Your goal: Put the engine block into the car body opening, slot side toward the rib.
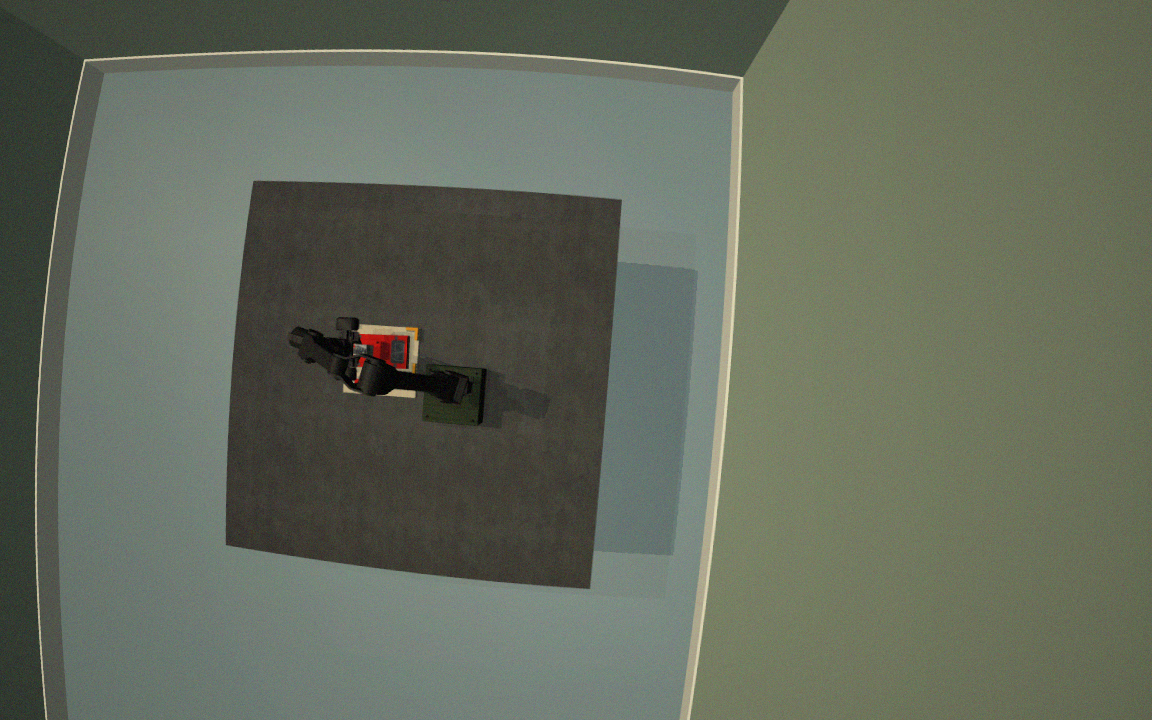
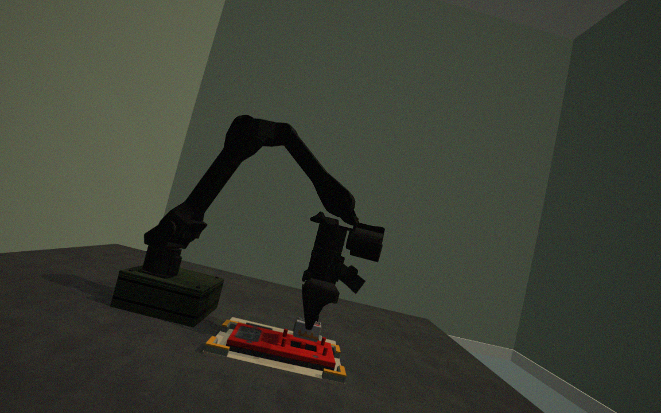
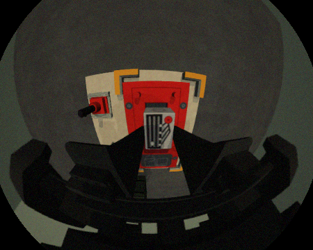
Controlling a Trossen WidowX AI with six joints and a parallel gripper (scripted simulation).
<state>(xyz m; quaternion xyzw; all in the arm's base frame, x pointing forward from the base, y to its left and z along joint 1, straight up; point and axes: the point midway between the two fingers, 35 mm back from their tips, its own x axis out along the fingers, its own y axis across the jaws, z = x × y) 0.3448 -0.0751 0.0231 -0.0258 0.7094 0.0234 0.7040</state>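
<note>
Right now the grey engine block is 10 mm below my gripper tip. The rest, counted from my gripper tip: beige base plate (40 mm behind, 20 mm to the left, 50 mm below); black post (10 mm ahead, 120 mm to the left, 30 mm below).
</note>
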